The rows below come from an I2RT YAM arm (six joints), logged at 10 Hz.
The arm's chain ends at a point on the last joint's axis. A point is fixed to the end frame.
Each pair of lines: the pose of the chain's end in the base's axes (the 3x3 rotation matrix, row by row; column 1 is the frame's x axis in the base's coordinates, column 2 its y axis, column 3 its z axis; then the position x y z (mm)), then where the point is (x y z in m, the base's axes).
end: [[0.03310 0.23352 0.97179], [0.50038 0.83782 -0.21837], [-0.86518 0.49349 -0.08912]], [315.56 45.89 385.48]
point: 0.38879 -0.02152 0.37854
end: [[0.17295 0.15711 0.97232], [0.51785 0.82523 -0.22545], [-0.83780 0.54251 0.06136]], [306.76 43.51 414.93]
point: 0.37977 -0.02441 0.41821
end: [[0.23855 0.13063 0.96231], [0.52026 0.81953 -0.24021], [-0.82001 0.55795 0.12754]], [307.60 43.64 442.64]
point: 0.37921 -0.02538 0.45054
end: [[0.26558 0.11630 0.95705], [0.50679 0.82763 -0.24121], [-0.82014 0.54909 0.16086]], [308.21 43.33 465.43]
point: 0.37930 -0.02578 0.47659
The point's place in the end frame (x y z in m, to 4 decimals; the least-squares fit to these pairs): -0.0253 -0.0428 0.0865
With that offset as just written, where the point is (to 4 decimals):
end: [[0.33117 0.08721 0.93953], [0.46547 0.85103 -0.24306], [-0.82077 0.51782 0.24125]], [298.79 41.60 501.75]
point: 0.3679 -0.0276 0.5212
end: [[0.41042 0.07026 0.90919], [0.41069 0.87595 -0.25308], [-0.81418 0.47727 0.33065]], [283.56 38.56 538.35]
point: 0.3488 -0.0312 0.5671
